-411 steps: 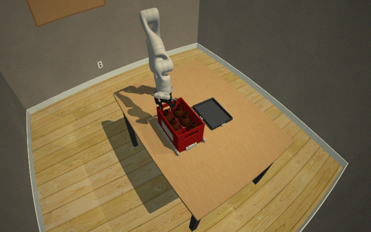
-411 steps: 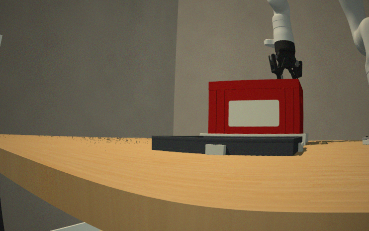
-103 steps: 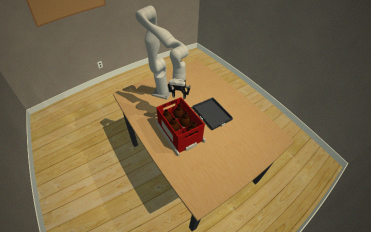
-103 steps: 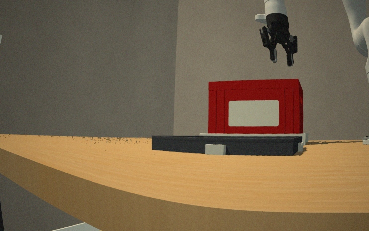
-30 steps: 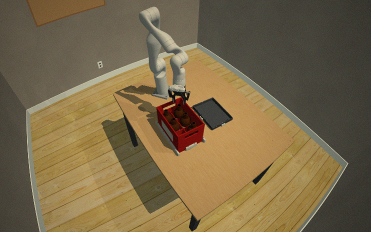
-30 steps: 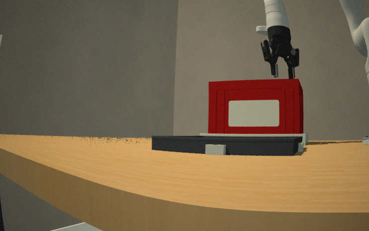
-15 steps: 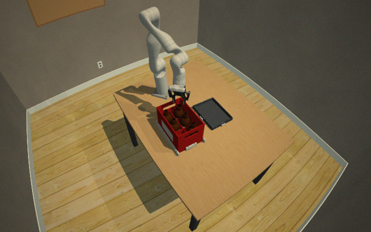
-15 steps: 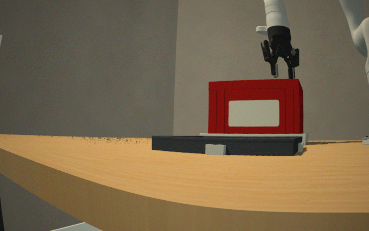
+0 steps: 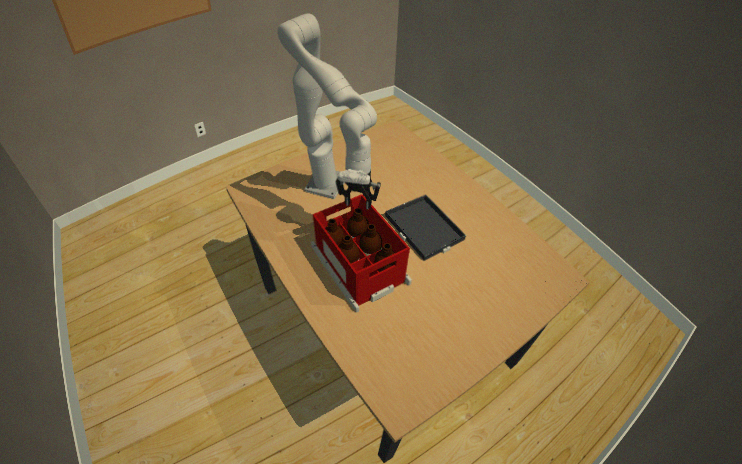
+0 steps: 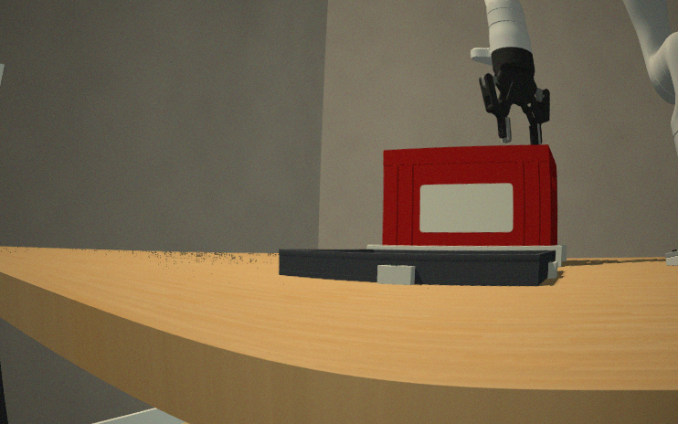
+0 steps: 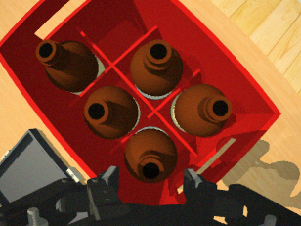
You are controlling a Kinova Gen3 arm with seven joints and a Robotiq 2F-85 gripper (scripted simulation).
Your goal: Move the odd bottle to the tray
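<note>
My hand is 120 mm above the red crate, 90 mm short of it and 30 mm to the left of it. Round my hand: dark grey tray: 260 mm to the left, 190 mm below, 20 mm ahead; glass bottle: 170 mm ahead, 110 mm below, 30 mm to the left.
</note>
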